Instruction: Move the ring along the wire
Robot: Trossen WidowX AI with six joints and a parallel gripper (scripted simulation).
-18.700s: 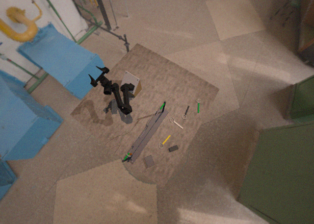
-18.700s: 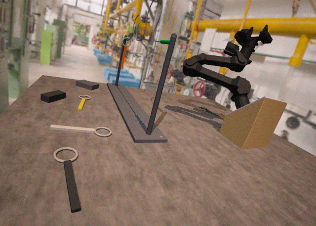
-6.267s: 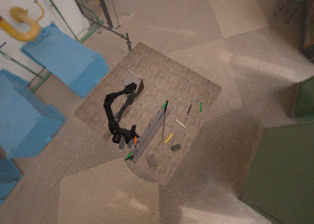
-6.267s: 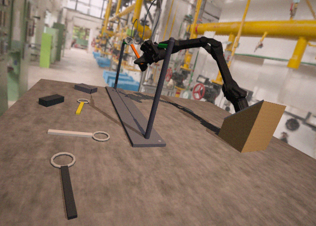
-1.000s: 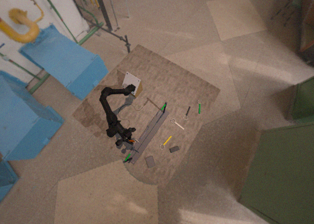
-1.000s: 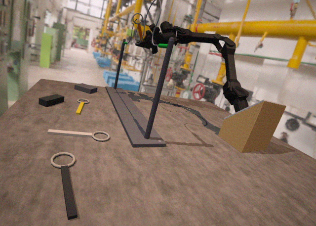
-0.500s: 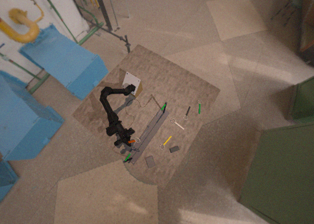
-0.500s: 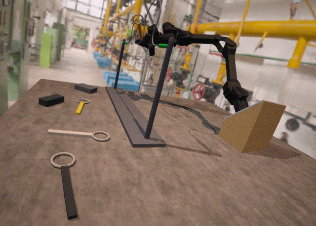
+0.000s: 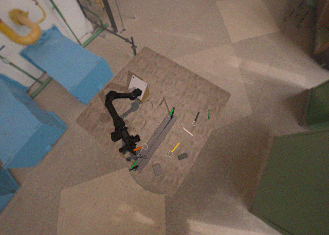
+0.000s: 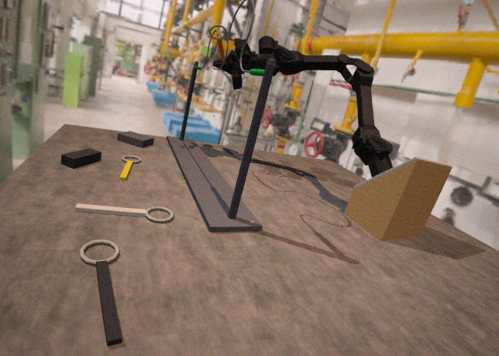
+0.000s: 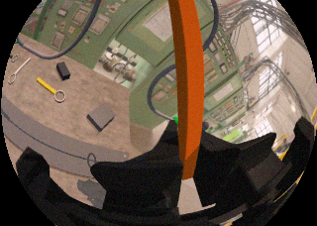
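The orange-handled ring lies 1 cm ahead of my gripper tip, 7 cm to the left of it and 6 cm above it. From my gripper tip the other things lie so: yellow-handled ring (22 cm ahead, 21 cm to the left, 31 cm below); dark-handled ring (24 cm ahead, 61 cm to the left, 31 cm below); cream-handled ring (20 cm ahead, 46 cm to the left, 31 cm below).
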